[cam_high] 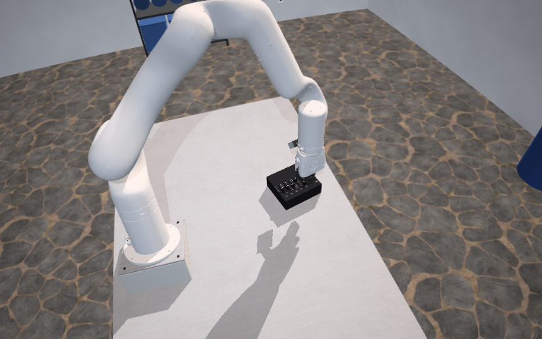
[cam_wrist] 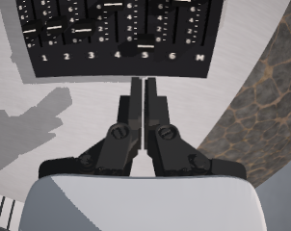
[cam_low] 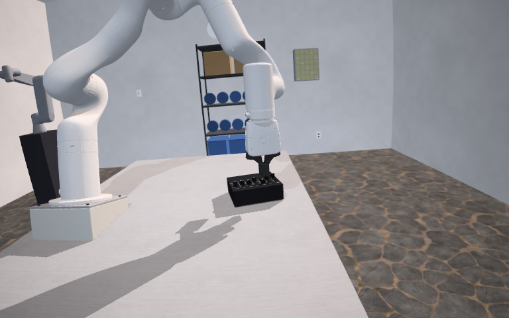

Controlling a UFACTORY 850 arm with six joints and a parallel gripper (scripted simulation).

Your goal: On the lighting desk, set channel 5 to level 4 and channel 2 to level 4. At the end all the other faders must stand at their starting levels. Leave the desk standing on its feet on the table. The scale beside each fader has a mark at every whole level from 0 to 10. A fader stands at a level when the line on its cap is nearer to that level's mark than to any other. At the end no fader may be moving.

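The channel 5 fader cap lies 10 mm behind my hand, 30 mm to the left of it and 40 mm below it. The rest, counted from my hand: channel 3 fader cap (50 mm behind, 30 mm to the left, 40 mm below); then channel 4 cap (40 mm behind, 50 mm to the left, 40 mm below); then channel 6 cap (70 mm to the left, 40 mm below).
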